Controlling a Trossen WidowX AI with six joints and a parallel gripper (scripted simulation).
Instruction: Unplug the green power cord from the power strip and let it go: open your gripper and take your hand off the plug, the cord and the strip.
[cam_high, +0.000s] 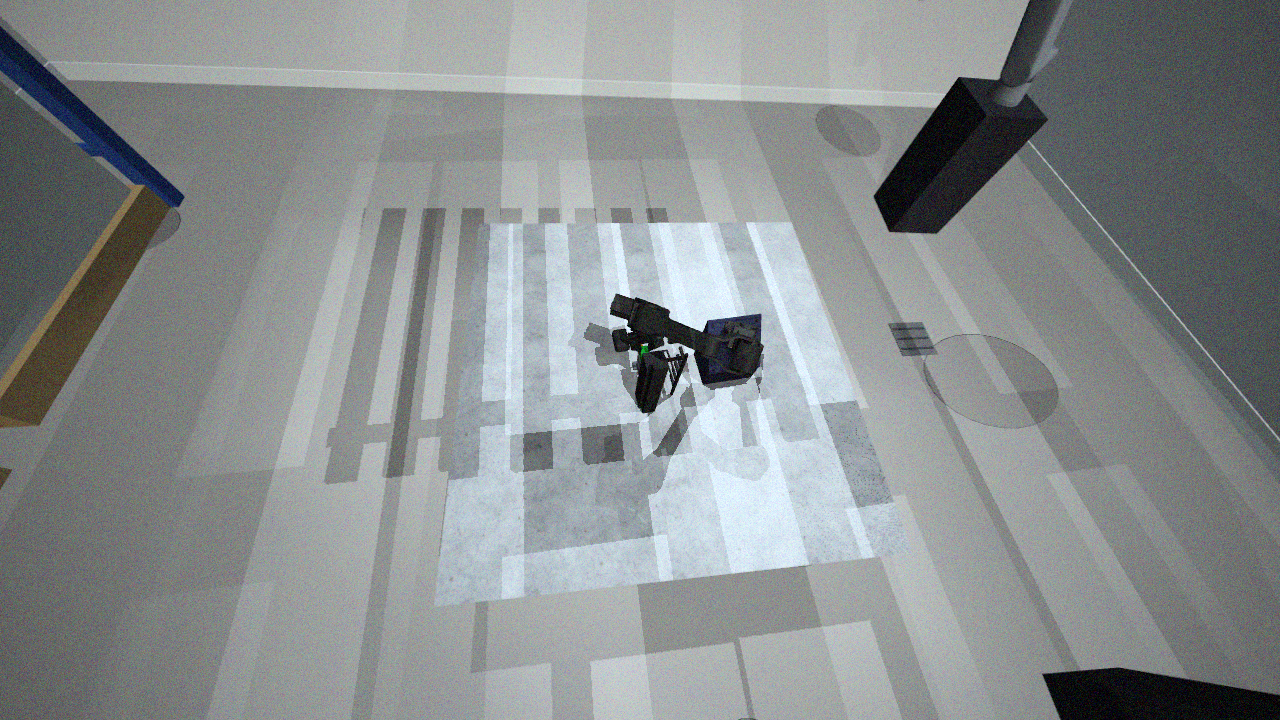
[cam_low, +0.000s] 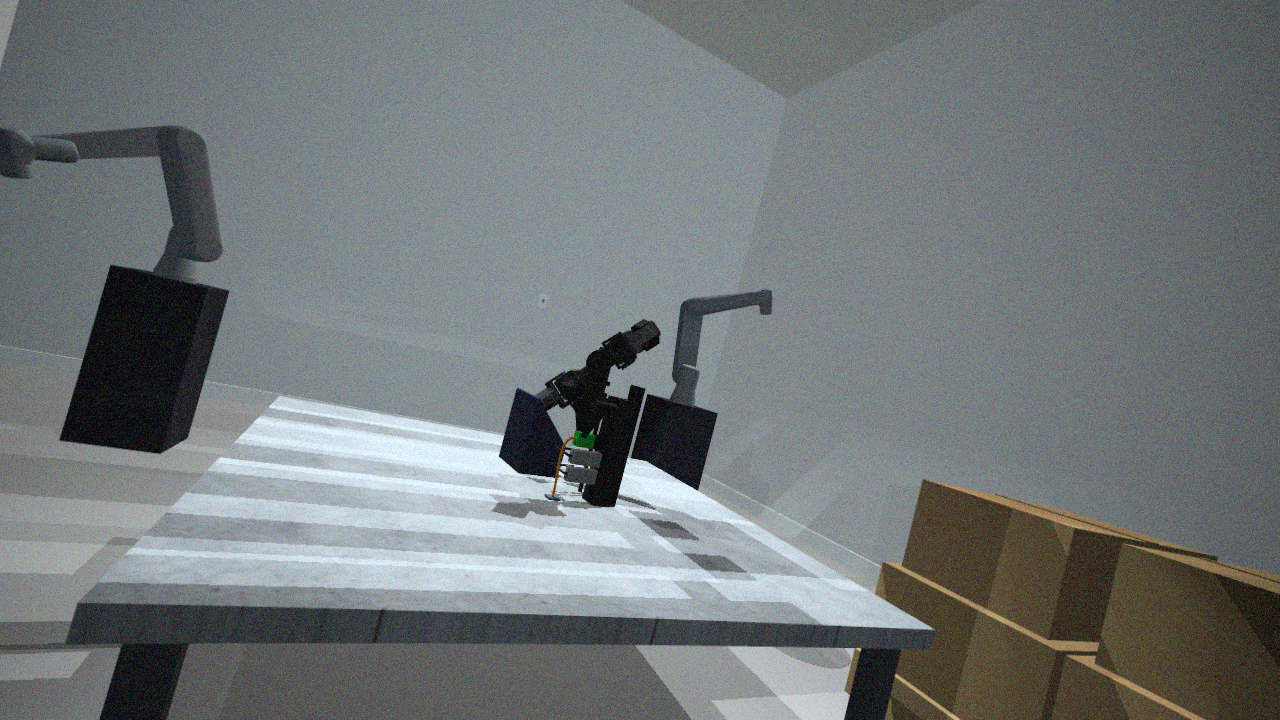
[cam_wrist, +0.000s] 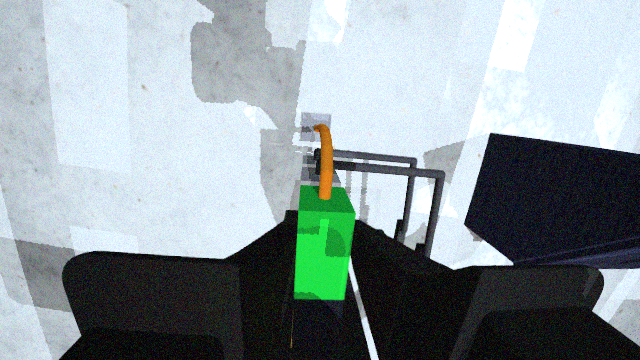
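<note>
Right now my gripper tip is 30 mm to the right of the green plug and 10 mm past it.
</note>
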